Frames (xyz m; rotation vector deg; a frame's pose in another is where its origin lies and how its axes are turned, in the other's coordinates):
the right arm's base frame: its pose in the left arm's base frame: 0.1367 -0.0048 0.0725 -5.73 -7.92 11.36
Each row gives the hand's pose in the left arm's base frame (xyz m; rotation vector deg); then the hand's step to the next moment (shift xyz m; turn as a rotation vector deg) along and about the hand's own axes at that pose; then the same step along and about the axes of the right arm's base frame.
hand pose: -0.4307 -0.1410 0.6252 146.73 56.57 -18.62
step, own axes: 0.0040 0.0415 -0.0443 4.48 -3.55 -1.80
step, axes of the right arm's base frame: 0.0385 -0.0192 0.0430 2.03 5.62 -0.46
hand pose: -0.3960 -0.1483 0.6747 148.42 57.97 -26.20
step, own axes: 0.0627 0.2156 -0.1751 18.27 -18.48 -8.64
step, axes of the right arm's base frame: 0.2308 -0.1028 0.1312 6.54 26.58 -0.79
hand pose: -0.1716 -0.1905 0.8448 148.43 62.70 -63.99
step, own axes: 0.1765 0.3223 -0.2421 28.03 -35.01 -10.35
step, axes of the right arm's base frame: 0.4158 -0.1283 -0.0658 4.75 45.77 -0.97
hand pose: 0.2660 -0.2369 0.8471 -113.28 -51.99 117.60
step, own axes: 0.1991 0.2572 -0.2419 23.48 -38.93 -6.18
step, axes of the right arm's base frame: 0.2303 -0.0510 -0.3297 0.95 45.57 5.27
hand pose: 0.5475 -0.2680 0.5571 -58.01 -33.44 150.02
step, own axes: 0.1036 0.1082 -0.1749 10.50 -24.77 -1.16
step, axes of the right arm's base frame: 0.0030 0.0112 -0.2300 1.91 25.84 7.33
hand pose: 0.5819 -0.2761 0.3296 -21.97 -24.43 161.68
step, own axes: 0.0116 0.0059 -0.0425 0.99 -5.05 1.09
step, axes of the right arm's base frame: -0.0033 0.0132 -0.0423 1.10 4.32 2.79
